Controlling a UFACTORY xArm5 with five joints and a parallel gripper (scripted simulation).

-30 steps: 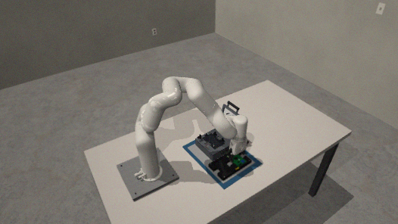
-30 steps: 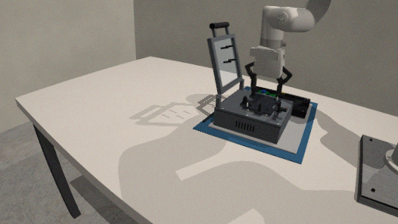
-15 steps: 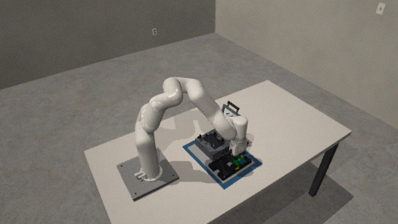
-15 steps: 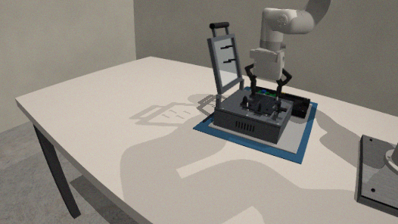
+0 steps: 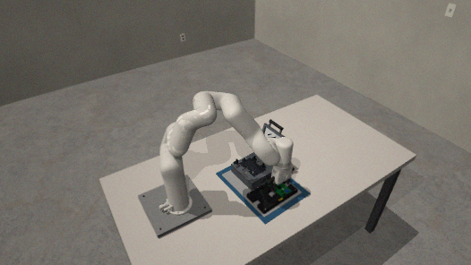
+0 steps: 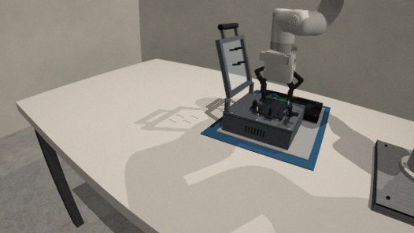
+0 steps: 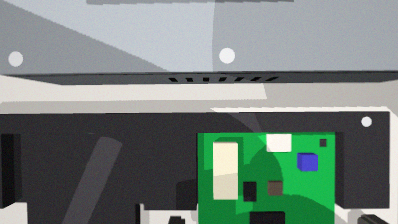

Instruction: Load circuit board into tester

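My gripper is now 2 cm above the green circuit board. The rest, counted from my hand: dark nest 17 cm to the left, 4 cm behind, 3 cm above; tester lid 17 cm to the left, 14 cm above, 8 cm ahead.
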